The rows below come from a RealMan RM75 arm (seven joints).
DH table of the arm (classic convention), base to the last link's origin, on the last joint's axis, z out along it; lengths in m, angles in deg. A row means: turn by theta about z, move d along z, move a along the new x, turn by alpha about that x. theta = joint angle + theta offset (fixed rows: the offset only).
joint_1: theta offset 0, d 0.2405, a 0, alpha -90
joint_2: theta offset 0, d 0, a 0, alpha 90
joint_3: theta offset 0, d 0.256, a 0, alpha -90
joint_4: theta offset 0, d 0, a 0, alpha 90
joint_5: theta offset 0, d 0.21, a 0, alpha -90
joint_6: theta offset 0, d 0, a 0, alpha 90
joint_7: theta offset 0, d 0.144, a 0, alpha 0
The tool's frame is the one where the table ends.
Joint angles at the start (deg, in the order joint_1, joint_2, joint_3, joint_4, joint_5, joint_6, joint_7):
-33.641 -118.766 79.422 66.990 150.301 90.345 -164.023
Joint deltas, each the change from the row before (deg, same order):
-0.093 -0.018 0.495 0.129 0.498 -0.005 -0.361
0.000 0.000 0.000 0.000 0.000 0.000 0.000
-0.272 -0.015 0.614 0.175 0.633 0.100 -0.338
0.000 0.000 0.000 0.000 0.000 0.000 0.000
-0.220 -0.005 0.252 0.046 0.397 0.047 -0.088
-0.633 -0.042 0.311 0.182 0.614 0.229 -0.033
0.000 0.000 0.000 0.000 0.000 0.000 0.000
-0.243 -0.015 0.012 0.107 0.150 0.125 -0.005
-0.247 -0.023 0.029 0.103 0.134 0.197 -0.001
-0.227 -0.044 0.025 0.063 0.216 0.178 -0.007
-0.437 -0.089 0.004 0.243 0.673 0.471 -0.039
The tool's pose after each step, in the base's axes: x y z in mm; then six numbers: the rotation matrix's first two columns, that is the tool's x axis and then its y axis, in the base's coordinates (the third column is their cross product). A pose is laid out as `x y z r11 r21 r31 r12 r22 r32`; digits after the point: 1 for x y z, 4 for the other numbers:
-227.2 336.8 -16.2 0.3751 0.9082 -0.1857 0.7747 -0.4172 -0.4752
-227.2 336.8 -16.2 0.3751 0.9082 -0.1857 0.7747 -0.4172 -0.4752
-225.9 337.3 -16.6 0.3786 0.9049 -0.1944 0.7642 -0.4241 -0.4860
-225.9 337.3 -16.6 0.3786 0.9049 -0.1944 0.7642 -0.4241 -0.4860
-225.1 337.9 -16.7 0.3817 0.9026 -0.1992 0.7576 -0.4289 -0.4921
-221.8 339.9 -16.5 0.3920 0.8962 -0.2076 0.7449 -0.4417 -0.5001
-221.8 339.9 -16.5 0.3920 0.8962 -0.2076 0.7449 -0.4417 -0.5001
-220.3 340.7 -16.2 0.3958 0.8942 -0.2092 0.7414 -0.4456 -0.5017
-218.7 341.3 -16.0 0.3992 0.8920 -0.2121 0.7382 -0.4499 -0.5027
-217.5 341.8 -16.0 0.4015 0.8902 -0.2153 0.7347 -0.4535 -0.5046
-215.3 342.8 -15.1 0.4052 0.8868 -0.2223 0.7258 -0.4599 -0.5116

